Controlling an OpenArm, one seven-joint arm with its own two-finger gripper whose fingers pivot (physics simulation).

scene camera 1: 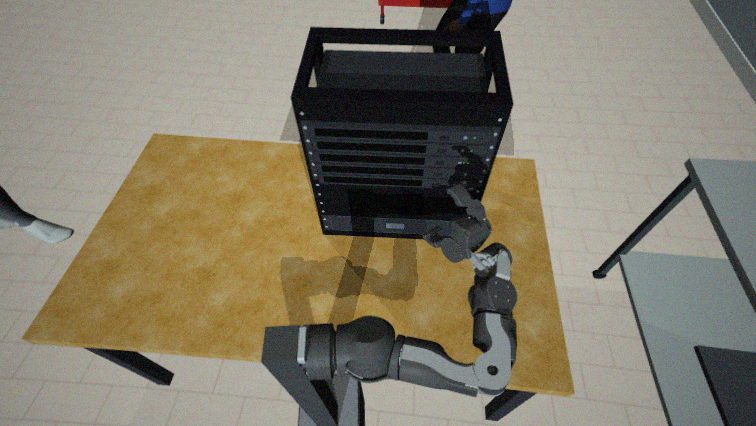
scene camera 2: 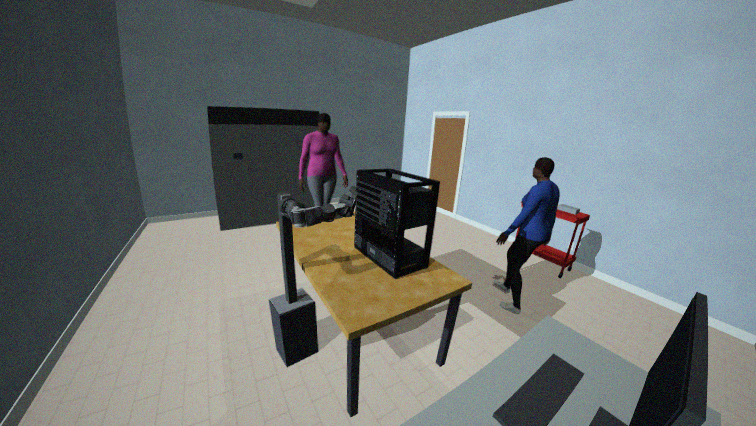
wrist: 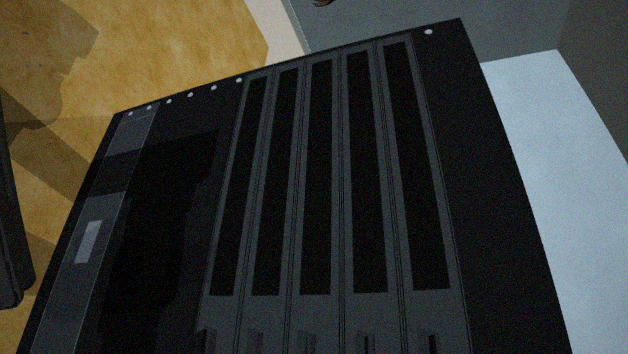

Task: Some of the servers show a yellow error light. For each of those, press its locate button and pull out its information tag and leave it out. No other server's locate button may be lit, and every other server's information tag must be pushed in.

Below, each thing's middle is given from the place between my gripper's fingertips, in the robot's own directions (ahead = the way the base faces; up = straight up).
My hand is 37 cm short of the black server rack (scene camera 1: 370,130), 6 cm to the right of it and 19 cm above it.
